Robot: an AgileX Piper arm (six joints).
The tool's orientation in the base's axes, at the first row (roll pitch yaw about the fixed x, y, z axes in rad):
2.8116 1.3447 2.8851
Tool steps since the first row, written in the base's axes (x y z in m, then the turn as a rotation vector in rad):
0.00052 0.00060 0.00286 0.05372 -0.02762 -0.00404
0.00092 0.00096 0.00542 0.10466 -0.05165 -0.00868
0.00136 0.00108 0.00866 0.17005 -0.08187 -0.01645
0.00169 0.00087 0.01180 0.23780 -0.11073 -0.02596
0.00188 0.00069 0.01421 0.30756 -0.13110 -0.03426
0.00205 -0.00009 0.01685 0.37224 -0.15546 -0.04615
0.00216 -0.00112 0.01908 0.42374 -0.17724 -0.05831
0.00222 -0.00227 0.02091 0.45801 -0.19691 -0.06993
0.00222 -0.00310 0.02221 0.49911 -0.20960 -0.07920
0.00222 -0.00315 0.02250 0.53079 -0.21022 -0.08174
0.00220 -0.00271 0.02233 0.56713 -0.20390 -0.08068
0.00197 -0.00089 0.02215 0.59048 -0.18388 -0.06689
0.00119 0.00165 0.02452 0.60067 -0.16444 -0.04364
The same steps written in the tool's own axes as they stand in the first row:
-0.00287 0.00077 -0.00005 -0.00928 -0.03130 0.05098
-0.00543 0.00129 -0.00018 -0.01717 -0.05888 0.09967
-0.00867 0.00161 -0.00043 -0.02550 -0.09380 0.16261
-0.01182 0.00161 -0.00079 -0.03256 -0.12765 0.22832
-0.01422 0.00160 -0.00113 -0.04076 -0.15309 0.29640
-0.01687 0.00100 -0.00158 -0.04458 -0.18243 0.35999
-0.01913 0.00013 -0.00203 -0.04514 -0.20836 0.41100
-0.02099 -0.00089 -0.00245 -0.04236 -0.23103 0.44527
-0.02230 -0.00162 -0.00279 -0.04296 -0.24702 0.48626
-0.02259 -0.00165 -0.00286 -0.04739 -0.24989 0.51761
-0.02239 -0.00122 -0.00281 -0.05595 -0.24591 0.55328
-0.02206 0.00059 -0.00285 -0.07331 -0.22651 0.57469
-0.02406 0.00335 -0.00391 -0.09707 -0.20614 0.58123

